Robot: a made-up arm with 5 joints.
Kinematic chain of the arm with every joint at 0, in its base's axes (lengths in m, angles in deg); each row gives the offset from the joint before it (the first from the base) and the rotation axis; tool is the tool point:
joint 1: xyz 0 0 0.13 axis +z
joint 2: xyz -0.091 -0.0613 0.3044 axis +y
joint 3: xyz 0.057 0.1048 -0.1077 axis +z
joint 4: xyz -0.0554 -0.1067 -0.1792 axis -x
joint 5: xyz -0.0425 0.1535 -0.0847 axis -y
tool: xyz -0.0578 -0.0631 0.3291
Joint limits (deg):
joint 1: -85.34..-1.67
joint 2: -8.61..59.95
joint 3: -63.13..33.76
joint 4: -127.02..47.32
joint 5: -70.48..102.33
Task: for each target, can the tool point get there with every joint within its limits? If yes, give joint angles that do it. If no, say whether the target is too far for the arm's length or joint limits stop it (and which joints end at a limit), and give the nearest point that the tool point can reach.
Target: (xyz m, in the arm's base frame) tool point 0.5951 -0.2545 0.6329
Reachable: no: joint limits stop it (at a limit: joint 1, joint 2, joint 3) | nearest point 0.2191 -0.1265 0.3166 | short by 0.508 m
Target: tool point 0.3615 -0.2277 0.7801
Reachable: no: joint limits stop it (at a limit: joint 1, joint 2, joint 3) | nearest point 0.1390 -0.1313 0.3807 | short by 0.467 m
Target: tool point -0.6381 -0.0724 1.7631
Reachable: no: too far | nearest point -0.4126 0.0158 0.6869 | short by 1.103 m
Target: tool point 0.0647 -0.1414 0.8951
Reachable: no: joint limits stop it (at a limit: joint 1, joint 2) | nearest point -0.2177 -0.0632 0.5644 | short by 0.442 m
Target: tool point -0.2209 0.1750 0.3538
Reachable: yes | joints -78.22 4.22 -27.33 -61.41 -17.58
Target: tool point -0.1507 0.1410 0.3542
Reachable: yes | joints -21.91 0.78 8.91 18.00 -0.88
